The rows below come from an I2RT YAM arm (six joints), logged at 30 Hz.
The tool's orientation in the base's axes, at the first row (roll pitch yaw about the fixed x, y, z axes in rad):
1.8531 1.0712 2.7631
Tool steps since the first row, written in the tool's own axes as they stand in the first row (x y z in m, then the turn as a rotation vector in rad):
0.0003 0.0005 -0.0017 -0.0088 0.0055 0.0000
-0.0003 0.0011 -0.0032 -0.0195 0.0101 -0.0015
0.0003 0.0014 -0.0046 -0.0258 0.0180 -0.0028
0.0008 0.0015 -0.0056 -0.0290 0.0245 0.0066
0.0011 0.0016 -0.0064 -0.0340 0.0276 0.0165
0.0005 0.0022 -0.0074 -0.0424 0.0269 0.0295
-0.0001 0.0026 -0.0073 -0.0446 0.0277 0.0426
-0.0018 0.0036 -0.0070 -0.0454 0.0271 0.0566
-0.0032 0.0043 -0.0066 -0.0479 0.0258 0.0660
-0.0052 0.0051 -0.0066 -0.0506 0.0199 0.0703
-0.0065 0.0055 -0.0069 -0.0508 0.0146 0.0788
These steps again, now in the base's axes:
-0.0015 -0.0010 0.0002 0.0002 0.0016 0.0103
-0.0025 -0.0020 0.0012 0.0009 0.0011 0.0220
-0.0038 -0.0028 0.0010 -0.0024 0.0035 0.0313
-0.0046 -0.0035 0.0007 0.0001 0.0141 0.0358
-0.0053 -0.0040 0.0006 0.0060 0.0230 0.0403
-0.0060 -0.0046 0.0016 0.0177 0.0315 0.0457
-0.0060 -0.0044 0.0023 0.0258 0.0421 0.0462
-0.0057 -0.0039 0.0042 0.0347 0.0528 0.0448
-0.0053 -0.0034 0.0057 0.0422 0.0592 0.0451
-0.0050 -0.0033 0.0078 0.0499 0.0588 0.0442
-0.0049 -0.0035 0.0092 0.0586 0.0625 0.0408

